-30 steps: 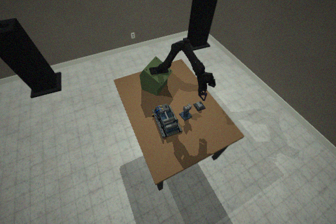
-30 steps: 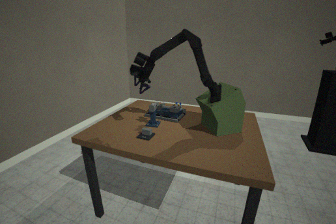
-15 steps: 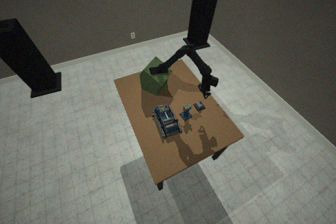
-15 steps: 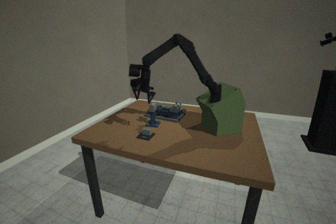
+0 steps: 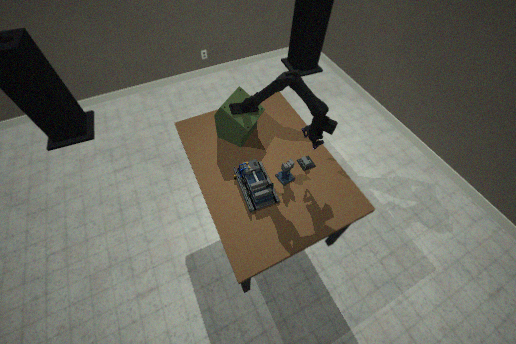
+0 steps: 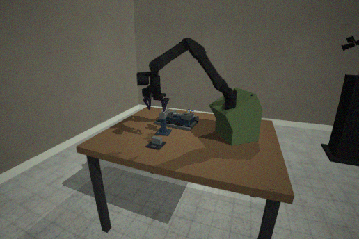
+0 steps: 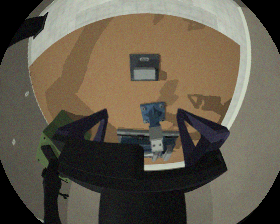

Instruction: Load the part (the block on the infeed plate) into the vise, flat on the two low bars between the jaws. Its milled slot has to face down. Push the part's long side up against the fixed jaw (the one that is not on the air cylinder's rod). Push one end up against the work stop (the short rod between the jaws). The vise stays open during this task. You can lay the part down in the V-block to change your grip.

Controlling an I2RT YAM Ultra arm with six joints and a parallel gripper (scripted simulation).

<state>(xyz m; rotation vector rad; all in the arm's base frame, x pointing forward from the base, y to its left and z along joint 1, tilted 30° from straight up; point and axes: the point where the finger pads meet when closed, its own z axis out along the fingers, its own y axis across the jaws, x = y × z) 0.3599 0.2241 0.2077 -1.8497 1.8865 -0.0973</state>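
The part lies 20 cm below my hand. The rest, counted from my hand: vise (4 cm ahead, 35 cm to the right, 19 cm below); infeed plate (2 cm to the left, 22 cm below).
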